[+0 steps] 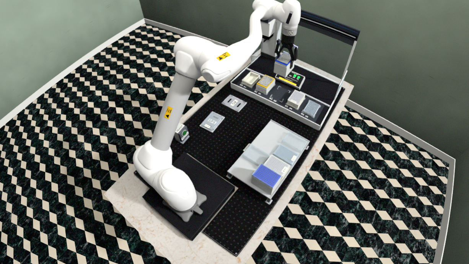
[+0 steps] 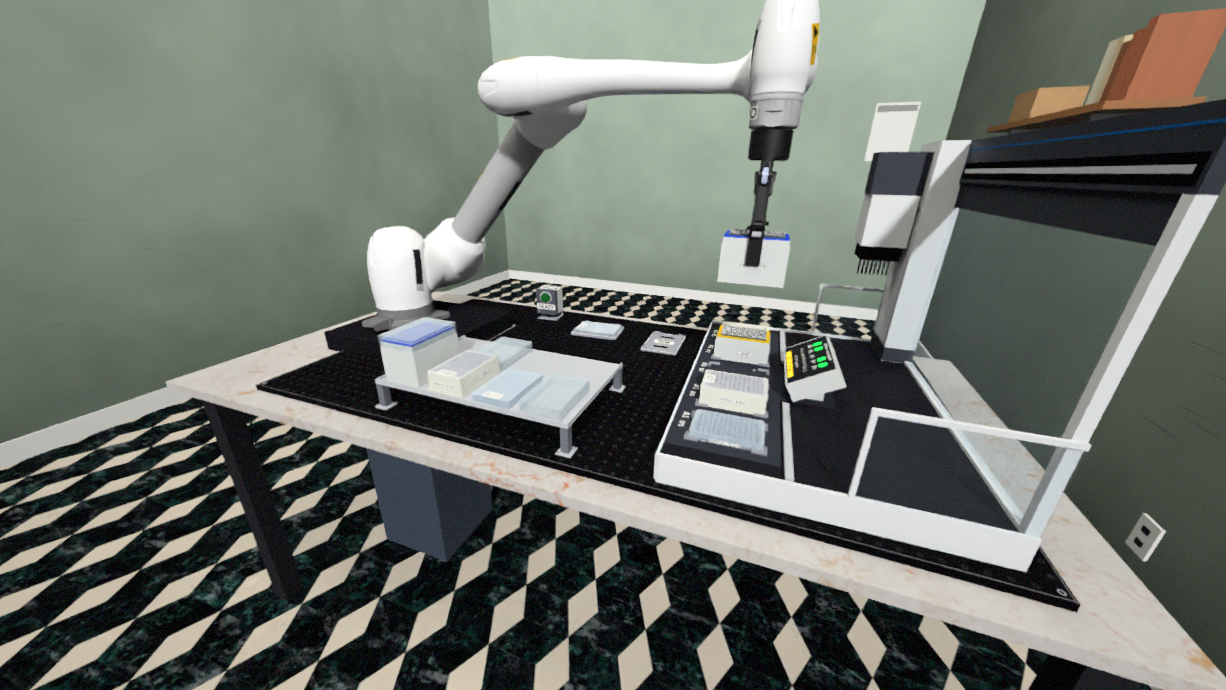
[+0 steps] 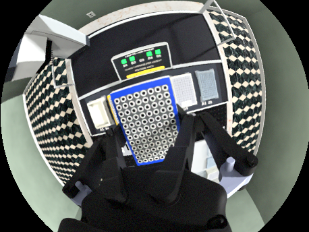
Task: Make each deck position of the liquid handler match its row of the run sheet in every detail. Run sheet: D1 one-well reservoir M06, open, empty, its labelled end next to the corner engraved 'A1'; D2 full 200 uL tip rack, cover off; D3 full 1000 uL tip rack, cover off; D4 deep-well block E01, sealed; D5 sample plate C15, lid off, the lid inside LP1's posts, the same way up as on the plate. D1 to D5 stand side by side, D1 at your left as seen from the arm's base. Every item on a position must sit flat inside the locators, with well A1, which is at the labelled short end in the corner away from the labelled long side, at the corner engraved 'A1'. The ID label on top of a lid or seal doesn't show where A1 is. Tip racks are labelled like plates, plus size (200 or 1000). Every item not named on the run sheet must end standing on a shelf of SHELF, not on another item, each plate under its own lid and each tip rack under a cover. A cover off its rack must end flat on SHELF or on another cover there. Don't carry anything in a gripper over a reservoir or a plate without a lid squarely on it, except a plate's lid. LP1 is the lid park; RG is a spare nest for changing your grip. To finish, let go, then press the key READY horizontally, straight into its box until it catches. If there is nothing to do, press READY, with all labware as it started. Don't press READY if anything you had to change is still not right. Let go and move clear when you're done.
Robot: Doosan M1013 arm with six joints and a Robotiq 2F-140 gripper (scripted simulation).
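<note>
The yellow-rimmed tip rack is 10 mm behind my hand, 120 mm to the left of it and 250 mm below it. Round my hand: white one-well reservoir: 250 mm to the left, 280 mm below; clear plate: 250 mm to the right, 280 mm below; blue-rimmed tip rack: 10 mm behind, 10 mm to the right.
</note>
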